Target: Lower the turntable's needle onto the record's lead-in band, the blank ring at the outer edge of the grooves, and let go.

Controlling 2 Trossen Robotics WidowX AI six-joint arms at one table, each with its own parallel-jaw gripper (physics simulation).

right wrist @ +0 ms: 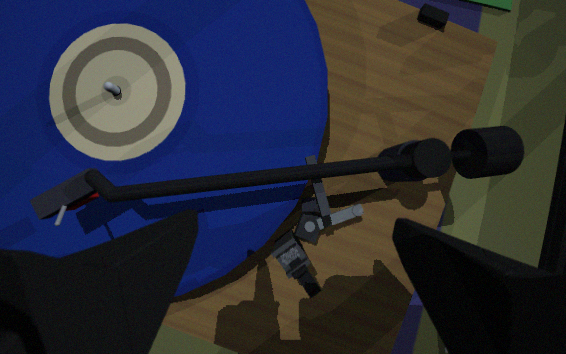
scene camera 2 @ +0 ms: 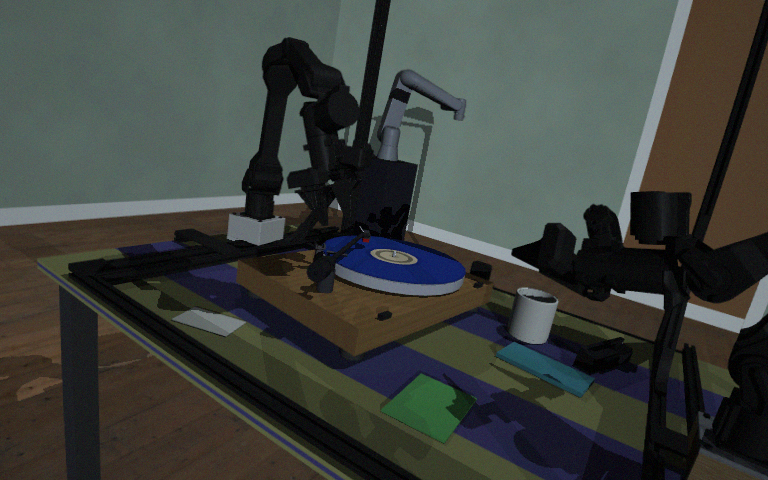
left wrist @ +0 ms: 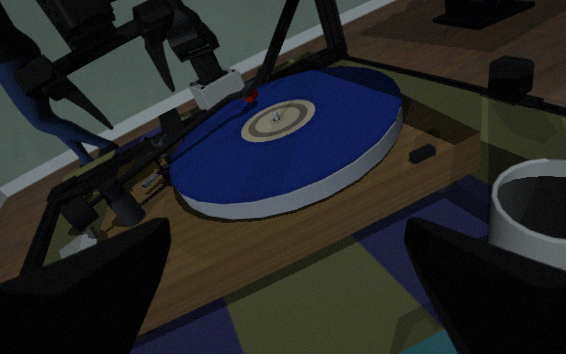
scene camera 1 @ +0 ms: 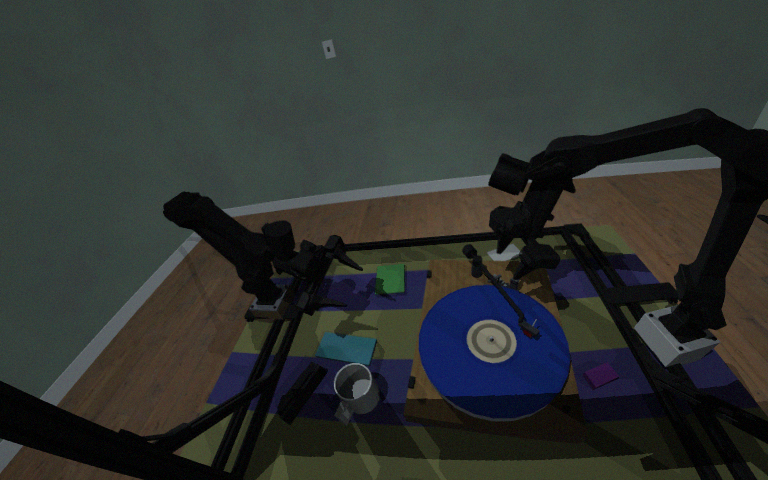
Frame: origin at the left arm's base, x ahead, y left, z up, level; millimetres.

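Seen in the pictures: left gripper, fingertip midpoint: [scene camera 2: 526, 261] [left wrist: 290, 230] [scene camera 1: 354, 287]; right gripper, fingertip midpoint: [right wrist: 297, 224] [scene camera 2: 337, 221] [left wrist: 143, 109] [scene camera 1: 506, 265]; left arm's base, link origin: [scene camera 2: 745, 446] [scene camera 1: 269, 296]; right arm's base, link origin: [scene camera 2: 257, 216] [left wrist: 212, 78] [scene camera 1: 681, 327].
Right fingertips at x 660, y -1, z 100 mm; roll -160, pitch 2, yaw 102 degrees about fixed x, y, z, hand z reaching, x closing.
Pixels of each thing's top centre, then the offset from my right fingertips to it. "spot": a spot on its surface instead.
- blue record, top centre: [right wrist: 116, 90] [left wrist: 277, 119] [scene camera 2: 394, 256] [scene camera 1: 491, 340] 48 mm back, 141 mm right, 73 mm down
- black tonearm, top centre: [right wrist: 281, 173] [left wrist: 165, 129] [scene camera 2: 347, 239] [scene camera 1: 497, 279] 20 mm back, 12 mm right, 29 mm down
- red cartridge, surface spot: [left wrist: 251, 96] [scene camera 2: 369, 239] spot: 15 mm ahead, 133 mm right, 53 mm down
- small lever, top centre: [right wrist: 340, 216] [left wrist: 152, 177] 3 mm back, 38 mm left, 84 mm down
- white mug, surface spot: [scene camera 2: 532, 316] spot: 338 mm back, 196 mm right, 110 mm down
- teal block, top centre: [scene camera 2: 545, 365] [scene camera 1: 345, 347] 396 mm back, 119 mm right, 157 mm down
- black object, top centre: [scene camera 2: 610, 346] [scene camera 1: 296, 387] 477 mm back, 245 mm right, 129 mm down
- green square, surface spot: [scene camera 1: 390, 279] spot: 308 mm back, 121 mm left, 162 mm down
- magenta block, top centre: [scene camera 1: 601, 374] 185 mm ahead, 186 mm right, 150 mm down
The blue record [scene camera 1: 453, 367] [scene camera 2: 419, 274] [left wrist: 300, 165] [right wrist: 240, 90] lies on the wooden turntable [scene camera 1: 416, 401] [scene camera 2: 305, 300] [left wrist: 225, 260] [right wrist: 370, 90]. The black tonearm [scene camera 1: 505, 295] [right wrist: 250, 181] reaches over it. Its headshell [scene camera 1: 530, 328] [right wrist: 65, 195], with a red cartridge [scene camera 2: 365, 238] [left wrist: 251, 96], is over the grooves, between label and outer edge, well inside the rim. Its separate shadow suggests that it is raised; the needle tip's height is unclear. My right gripper [scene camera 1: 508, 264] [left wrist: 143, 109] [right wrist: 297, 224] is open and empty above the tonearm side. My left gripper [scene camera 1: 353, 287] [left wrist: 290, 230] is open and empty, left of the turntable in scene camera 1.
The arm rest and small lever [right wrist: 342, 216] stand beside the tonearm. A white mug [scene camera 1: 355, 390] [scene camera 2: 532, 316], teal block [scene camera 1: 346, 348], black object [scene camera 1: 301, 393] and green square [scene camera 1: 390, 279] are left of the turntable in scene camera 1; a magenta block [scene camera 1: 601, 374] is to its right.
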